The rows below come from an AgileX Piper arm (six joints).
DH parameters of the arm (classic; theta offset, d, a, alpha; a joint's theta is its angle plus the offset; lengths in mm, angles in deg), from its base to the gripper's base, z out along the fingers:
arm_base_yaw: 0 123 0 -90
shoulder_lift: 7.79 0 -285.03 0
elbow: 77.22 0 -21.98 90
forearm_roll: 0 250.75 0 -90
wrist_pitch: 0 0 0 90
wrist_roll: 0 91 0 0
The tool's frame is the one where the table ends.
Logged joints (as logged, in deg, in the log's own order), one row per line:
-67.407 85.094 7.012 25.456 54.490 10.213
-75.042 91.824 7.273 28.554 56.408 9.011
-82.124 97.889 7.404 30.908 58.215 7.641
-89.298 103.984 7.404 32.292 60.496 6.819
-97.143 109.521 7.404 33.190 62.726 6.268
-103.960 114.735 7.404 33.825 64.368 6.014
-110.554 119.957 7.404 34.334 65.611 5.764
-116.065 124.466 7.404 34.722 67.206 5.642
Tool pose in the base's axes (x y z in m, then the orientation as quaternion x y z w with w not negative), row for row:
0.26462 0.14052 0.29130 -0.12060 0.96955 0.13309 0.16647
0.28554 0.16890 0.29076 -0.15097 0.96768 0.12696 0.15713
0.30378 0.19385 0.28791 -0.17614 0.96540 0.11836 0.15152
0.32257 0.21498 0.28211 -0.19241 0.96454 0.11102 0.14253
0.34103 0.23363 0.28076 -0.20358 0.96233 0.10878 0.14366
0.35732 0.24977 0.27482 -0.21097 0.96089 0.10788 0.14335
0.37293 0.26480 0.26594 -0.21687 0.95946 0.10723 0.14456
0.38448 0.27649 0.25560 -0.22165 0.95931 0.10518 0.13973
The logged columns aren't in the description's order. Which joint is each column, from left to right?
Columns, left to right: elbow, shoulder_lift, wrist_roll, arm_base_yaw, wrist_pitch, forearm_roll.
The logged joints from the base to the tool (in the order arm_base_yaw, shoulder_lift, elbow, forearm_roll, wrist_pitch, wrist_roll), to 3 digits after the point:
25.456 85.094 -67.407 10.213 54.490 7.012
28.554 91.824 -75.042 9.011 56.408 7.273
30.908 97.889 -82.124 7.641 58.215 7.404
32.292 103.984 -89.298 6.819 60.496 7.404
33.190 109.521 -97.143 6.268 62.726 7.404
33.825 114.735 -103.960 6.014 64.368 7.404
34.334 119.957 -110.554 5.764 65.611 7.404
34.722 124.466 -116.065 5.642 67.206 7.404

